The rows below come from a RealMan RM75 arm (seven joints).
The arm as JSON. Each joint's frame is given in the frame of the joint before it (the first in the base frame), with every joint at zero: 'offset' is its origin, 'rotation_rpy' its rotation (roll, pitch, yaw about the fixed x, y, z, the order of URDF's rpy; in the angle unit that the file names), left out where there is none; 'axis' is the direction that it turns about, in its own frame. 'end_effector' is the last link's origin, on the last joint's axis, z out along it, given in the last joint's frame.
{
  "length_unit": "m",
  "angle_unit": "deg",
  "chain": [
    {
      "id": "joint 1",
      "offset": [
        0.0,
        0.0,
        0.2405
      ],
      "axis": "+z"
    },
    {
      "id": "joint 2",
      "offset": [
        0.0,
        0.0,
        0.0
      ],
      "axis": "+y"
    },
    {
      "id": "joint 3",
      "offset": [
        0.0,
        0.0,
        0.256
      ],
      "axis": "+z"
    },
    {
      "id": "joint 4",
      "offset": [
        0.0,
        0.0,
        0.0
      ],
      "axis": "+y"
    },
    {
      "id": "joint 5",
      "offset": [
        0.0,
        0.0,
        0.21
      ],
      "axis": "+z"
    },
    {
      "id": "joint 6",
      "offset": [
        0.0,
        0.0,
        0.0
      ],
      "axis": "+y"
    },
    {
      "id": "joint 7",
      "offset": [
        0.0,
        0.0,
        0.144
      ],
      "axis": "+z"
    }
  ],
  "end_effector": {
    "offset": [
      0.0,
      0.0,
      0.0
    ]
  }
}
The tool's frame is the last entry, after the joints.
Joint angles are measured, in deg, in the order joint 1, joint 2, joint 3, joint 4, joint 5, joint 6, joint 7. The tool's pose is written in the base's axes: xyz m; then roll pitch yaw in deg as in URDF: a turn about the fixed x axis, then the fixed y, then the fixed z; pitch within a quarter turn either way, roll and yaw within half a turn. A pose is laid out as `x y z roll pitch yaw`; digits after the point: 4 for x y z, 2 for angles.
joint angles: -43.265, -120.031, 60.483, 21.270, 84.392, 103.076, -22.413
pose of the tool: -0.1389 0.3174 -0.0401 -144.88 -42.33 -52.14
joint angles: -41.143, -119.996, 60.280, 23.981, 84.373, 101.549, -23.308
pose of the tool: -0.1464 0.3198 -0.0360 -144.14 -40.13 -50.89
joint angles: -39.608, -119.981, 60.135, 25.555, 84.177, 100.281, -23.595
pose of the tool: -0.1525 0.3213 -0.0334 -143.30 -38.48 -49.91
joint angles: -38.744, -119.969, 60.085, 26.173, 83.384, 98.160, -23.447
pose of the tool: -0.1568 0.3256 -0.0326 -142.01 -36.64 -48.70
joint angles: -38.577, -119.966, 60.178, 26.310, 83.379, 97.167, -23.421
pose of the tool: -0.1583 0.3274 -0.0333 -142.05 -35.84 -47.99
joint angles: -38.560, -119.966, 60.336, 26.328, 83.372, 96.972, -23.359
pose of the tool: -0.1585 0.3275 -0.0338 -142.17 -35.68 -47.91
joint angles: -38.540, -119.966, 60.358, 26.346, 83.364, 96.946, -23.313
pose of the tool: -0.1586 0.3275 -0.0339 -142.15 -35.63 -47.93
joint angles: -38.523, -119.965, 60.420, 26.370, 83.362, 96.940, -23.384
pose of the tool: -0.1586 0.3274 -0.0339 -142.24 -35.66 -47.86
